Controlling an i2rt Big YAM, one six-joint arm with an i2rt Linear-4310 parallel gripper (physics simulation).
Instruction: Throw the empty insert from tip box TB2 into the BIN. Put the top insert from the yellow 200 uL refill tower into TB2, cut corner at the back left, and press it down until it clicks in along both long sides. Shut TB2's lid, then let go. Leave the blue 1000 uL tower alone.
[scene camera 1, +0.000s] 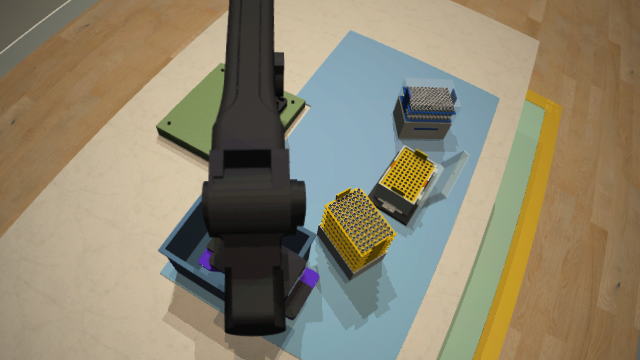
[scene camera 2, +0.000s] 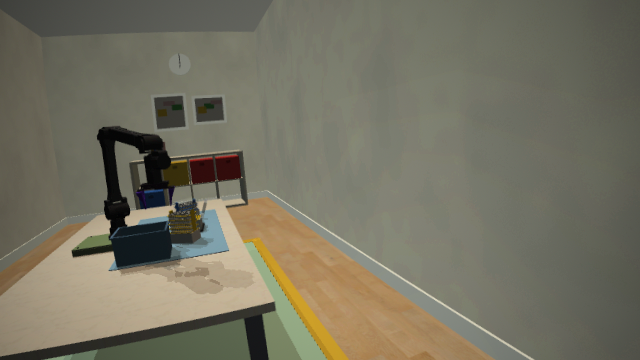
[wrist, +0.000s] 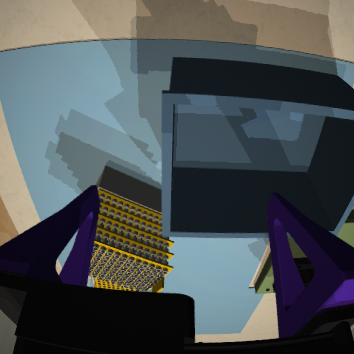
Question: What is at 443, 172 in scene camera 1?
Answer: A clear lid.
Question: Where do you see a dark blue bin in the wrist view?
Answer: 195, 202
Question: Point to the gripper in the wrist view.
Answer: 184, 197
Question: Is the gripper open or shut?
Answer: Open.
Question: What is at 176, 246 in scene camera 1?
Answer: A dark blue bin.
